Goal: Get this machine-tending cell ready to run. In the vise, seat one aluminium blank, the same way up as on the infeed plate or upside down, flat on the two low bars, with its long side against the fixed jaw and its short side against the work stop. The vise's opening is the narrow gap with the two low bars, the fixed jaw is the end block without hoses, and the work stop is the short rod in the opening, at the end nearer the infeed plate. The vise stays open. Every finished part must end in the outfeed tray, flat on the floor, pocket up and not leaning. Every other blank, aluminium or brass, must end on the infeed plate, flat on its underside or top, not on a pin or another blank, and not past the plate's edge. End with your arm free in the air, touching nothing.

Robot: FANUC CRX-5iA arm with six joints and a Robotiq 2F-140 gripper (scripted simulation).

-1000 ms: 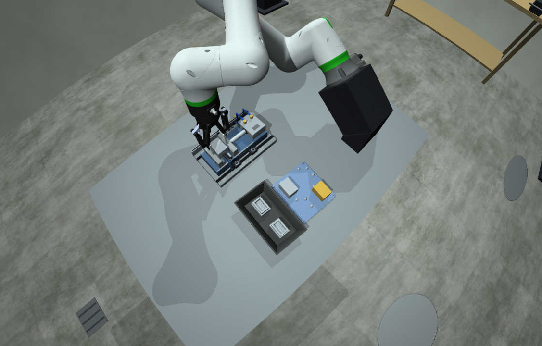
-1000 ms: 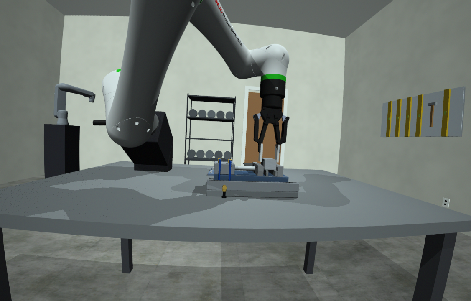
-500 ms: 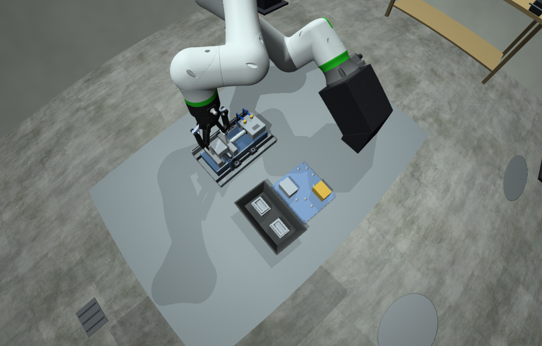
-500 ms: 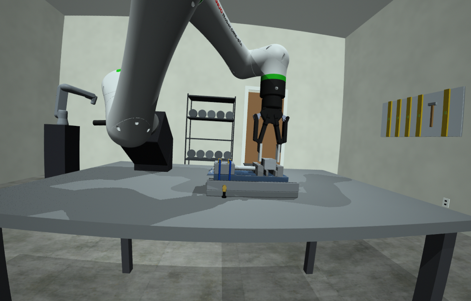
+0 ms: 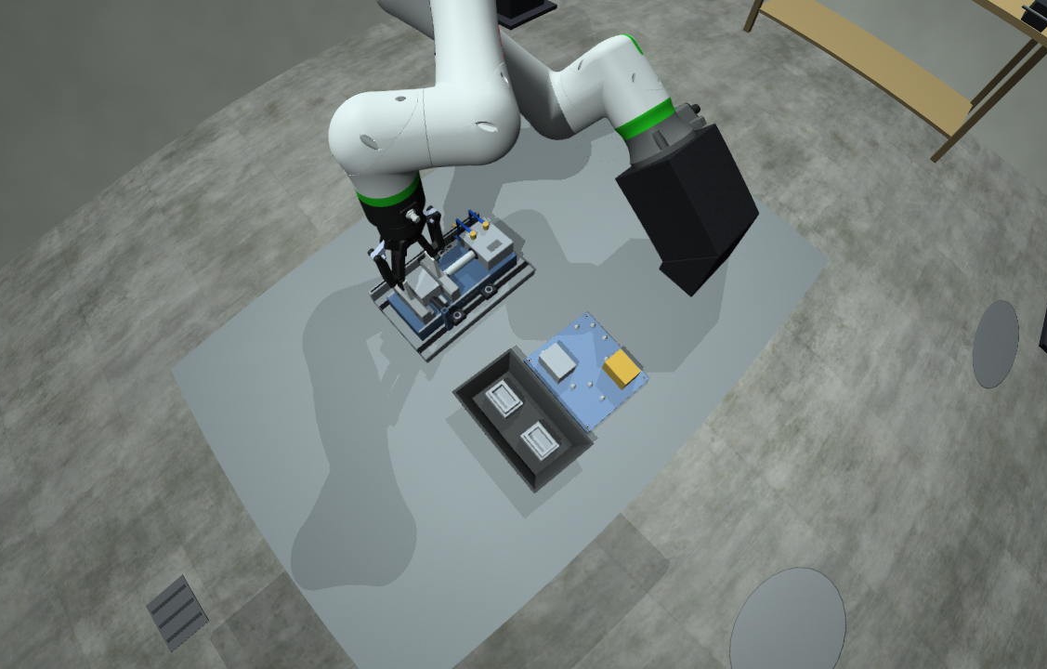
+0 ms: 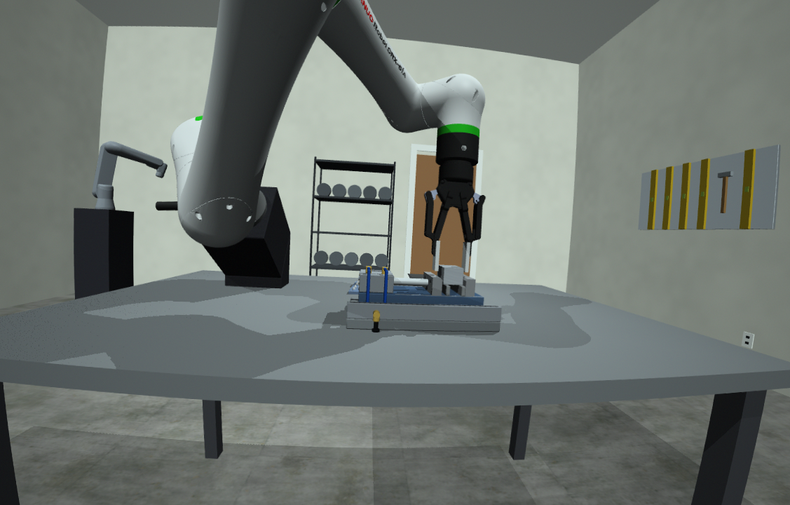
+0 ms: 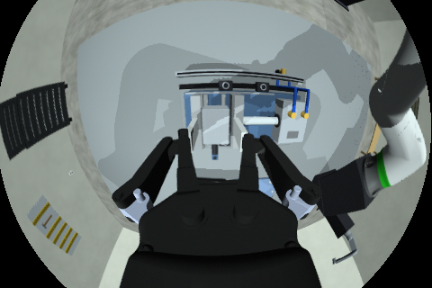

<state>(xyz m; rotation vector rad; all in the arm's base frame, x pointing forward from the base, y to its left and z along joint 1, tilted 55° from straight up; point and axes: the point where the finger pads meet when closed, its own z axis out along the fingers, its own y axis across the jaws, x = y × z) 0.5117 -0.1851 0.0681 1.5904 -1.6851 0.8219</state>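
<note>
The aluminium blank lies 40 mm below my hand. The rest, counted from my hand: brass blank 370 mm to the left, 170 mm behind, 110 mm below; then vise 100 mm below, 70 mm behind.
</note>
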